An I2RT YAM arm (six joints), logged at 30 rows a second.
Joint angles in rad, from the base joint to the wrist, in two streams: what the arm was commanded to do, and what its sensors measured. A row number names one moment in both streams.
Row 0, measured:
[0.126 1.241 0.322 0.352 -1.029 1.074]
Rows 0 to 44, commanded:
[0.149 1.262 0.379 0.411 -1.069 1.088]
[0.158 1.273 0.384 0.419 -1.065 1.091]
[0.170 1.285 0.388 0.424 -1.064 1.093]
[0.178 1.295 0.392 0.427 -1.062 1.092]
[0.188 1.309 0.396 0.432 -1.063 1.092]
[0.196 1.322 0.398 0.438 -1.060 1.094]
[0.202 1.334 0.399 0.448 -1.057 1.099]
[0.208 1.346 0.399 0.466 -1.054 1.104]
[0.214 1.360 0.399 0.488 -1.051 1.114]
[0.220 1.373 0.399 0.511 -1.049 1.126]
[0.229 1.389 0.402 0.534 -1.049 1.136]
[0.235 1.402 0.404 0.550 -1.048 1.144]
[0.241 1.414 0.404 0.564 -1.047 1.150]
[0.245 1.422 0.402 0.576 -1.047 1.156]
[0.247 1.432 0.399 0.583 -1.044 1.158]
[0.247 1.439 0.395 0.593 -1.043 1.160]
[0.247 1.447 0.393 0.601 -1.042 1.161]
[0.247 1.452 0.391 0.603 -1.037 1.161]
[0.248 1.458 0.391 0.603 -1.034 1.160]
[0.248 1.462 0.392 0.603 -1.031 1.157]
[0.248 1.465 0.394 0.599 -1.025 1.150]
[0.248 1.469 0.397 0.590 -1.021 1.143]
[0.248 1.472 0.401 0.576 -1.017 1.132]
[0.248 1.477 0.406 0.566 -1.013 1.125]
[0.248 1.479 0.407 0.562 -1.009 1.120]
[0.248 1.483 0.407 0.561 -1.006 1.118]
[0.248 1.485 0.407 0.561 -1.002 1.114]
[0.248 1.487 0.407 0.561 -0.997 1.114]
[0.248 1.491 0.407 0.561 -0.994 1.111]
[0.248 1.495 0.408 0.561 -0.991 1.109]
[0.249 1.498 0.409 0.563 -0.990 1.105]
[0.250 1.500 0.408 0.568 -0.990 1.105]
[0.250 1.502 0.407 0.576 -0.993 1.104]
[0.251 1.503 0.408 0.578 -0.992 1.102]
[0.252 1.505 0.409 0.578 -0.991 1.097]
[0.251 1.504 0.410 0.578 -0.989 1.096]
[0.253 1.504 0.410 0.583 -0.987 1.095]
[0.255 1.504 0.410 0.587 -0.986 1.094]
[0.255 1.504 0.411 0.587 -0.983 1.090]
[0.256 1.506 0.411 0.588 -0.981 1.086]
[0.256 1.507 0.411 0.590 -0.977 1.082]
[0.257 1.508 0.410 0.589 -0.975 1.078]
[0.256 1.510 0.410 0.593 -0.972 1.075]
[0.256 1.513 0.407 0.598 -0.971 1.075]
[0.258 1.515 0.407 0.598 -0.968 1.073]
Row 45, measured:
[0.251 1.512 0.381 0.563 -0.973 1.097]
